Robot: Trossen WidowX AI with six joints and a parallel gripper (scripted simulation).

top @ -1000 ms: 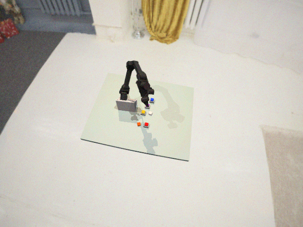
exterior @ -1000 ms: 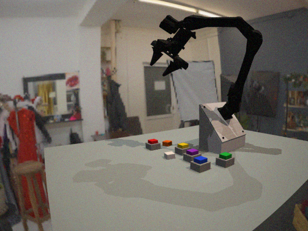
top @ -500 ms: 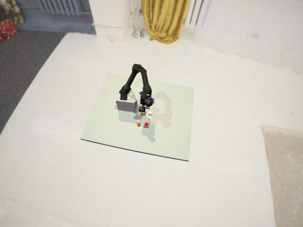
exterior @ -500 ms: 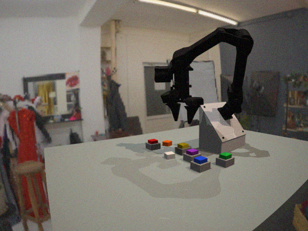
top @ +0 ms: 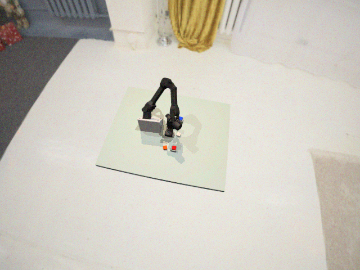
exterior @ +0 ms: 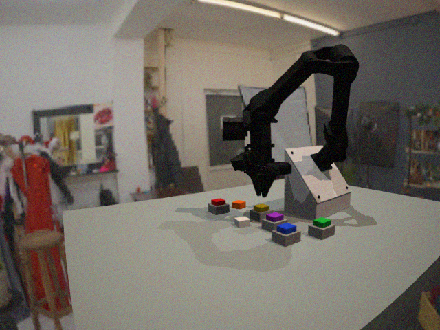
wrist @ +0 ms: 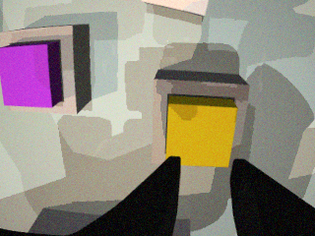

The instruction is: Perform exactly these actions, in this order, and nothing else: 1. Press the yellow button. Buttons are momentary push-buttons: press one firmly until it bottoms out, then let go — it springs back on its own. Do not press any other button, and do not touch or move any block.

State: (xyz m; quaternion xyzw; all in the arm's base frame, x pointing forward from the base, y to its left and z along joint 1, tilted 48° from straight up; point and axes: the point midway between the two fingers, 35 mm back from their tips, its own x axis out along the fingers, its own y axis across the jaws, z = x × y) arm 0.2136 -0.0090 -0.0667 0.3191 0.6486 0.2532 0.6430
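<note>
My gripper tip is 30 mm above the yellow button. Also, from my gripper tip: white block (80 mm ahead, 10 mm to the left, 60 mm below); then purple button (40 mm ahead, 90 mm to the left, 30 mm below); then orange block (30 mm behind, 140 mm to the right, 60 mm below).
</note>
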